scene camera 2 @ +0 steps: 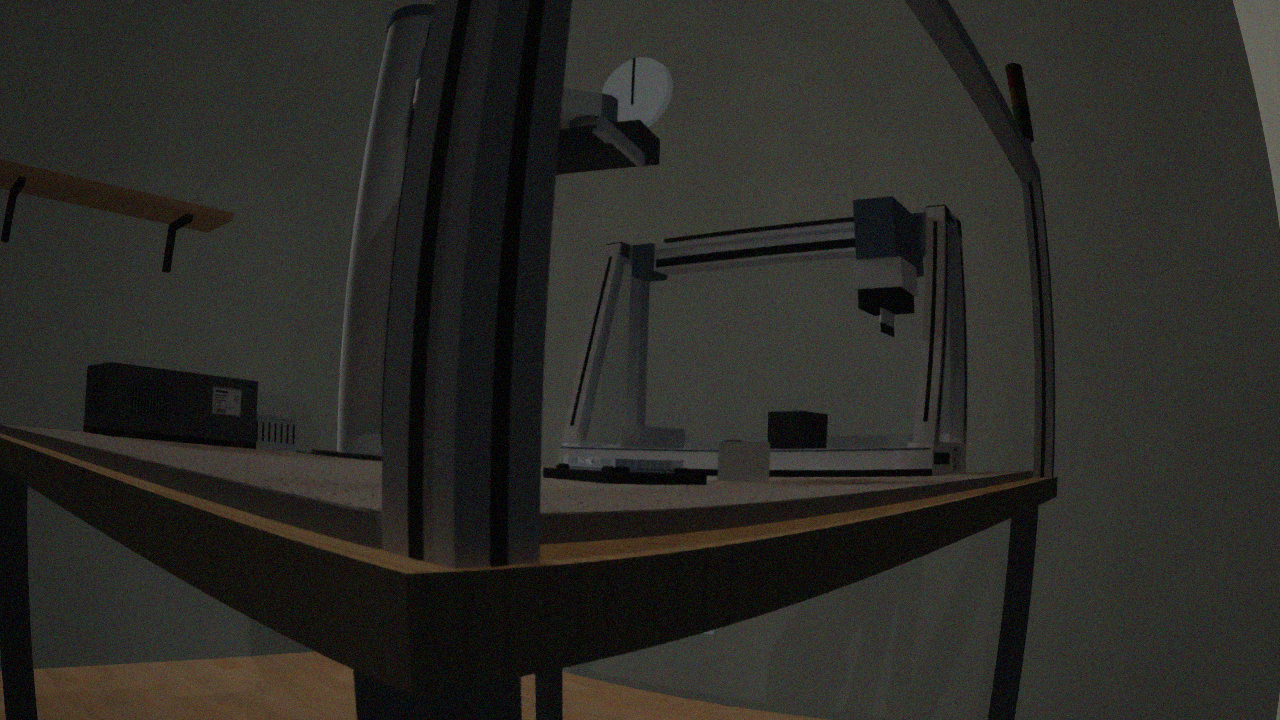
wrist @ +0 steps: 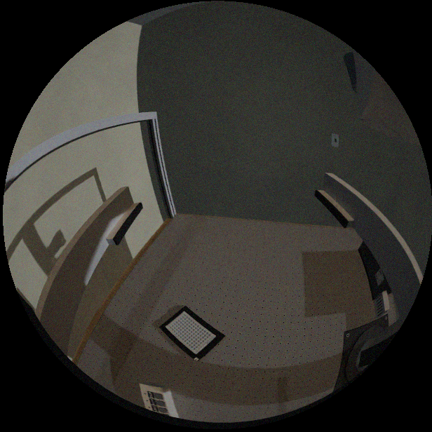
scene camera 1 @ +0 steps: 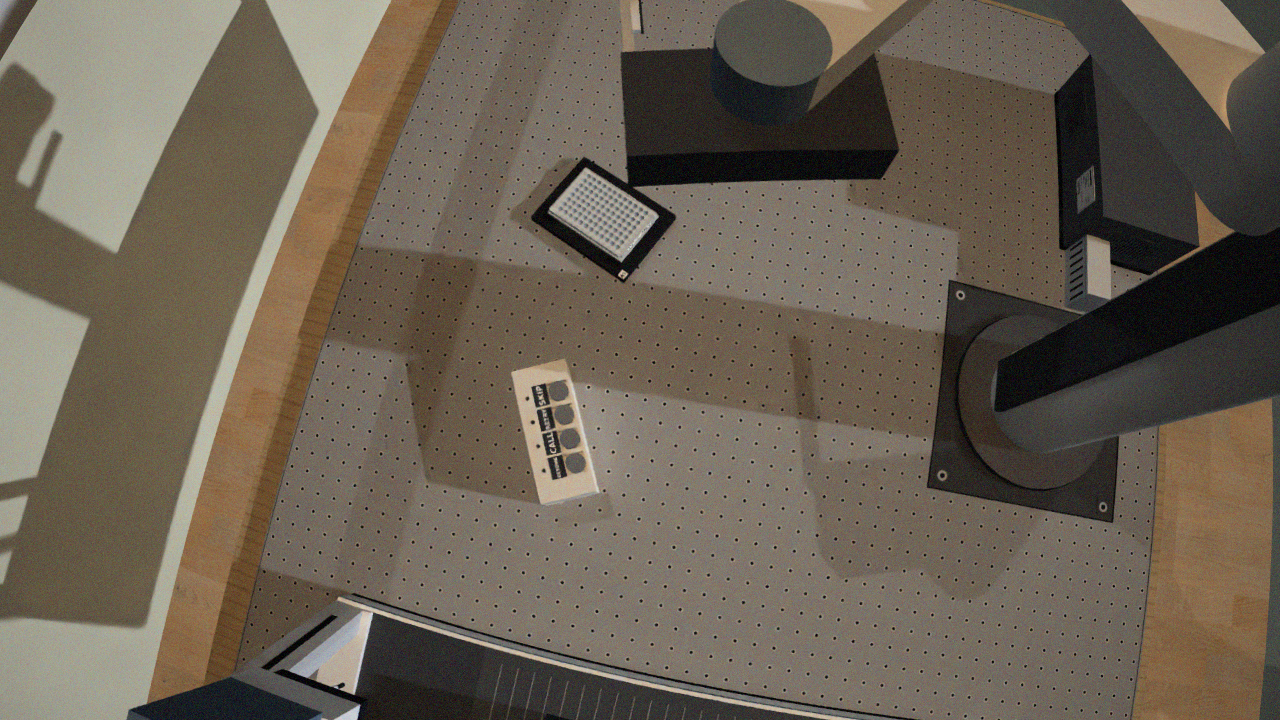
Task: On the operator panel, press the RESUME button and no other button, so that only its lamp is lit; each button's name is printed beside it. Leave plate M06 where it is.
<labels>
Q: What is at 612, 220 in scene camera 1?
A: A white well plate.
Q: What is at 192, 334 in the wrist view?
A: A white well plate.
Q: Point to an operator panel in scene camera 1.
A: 555, 483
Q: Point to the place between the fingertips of the gripper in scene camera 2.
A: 540, 131
</labels>
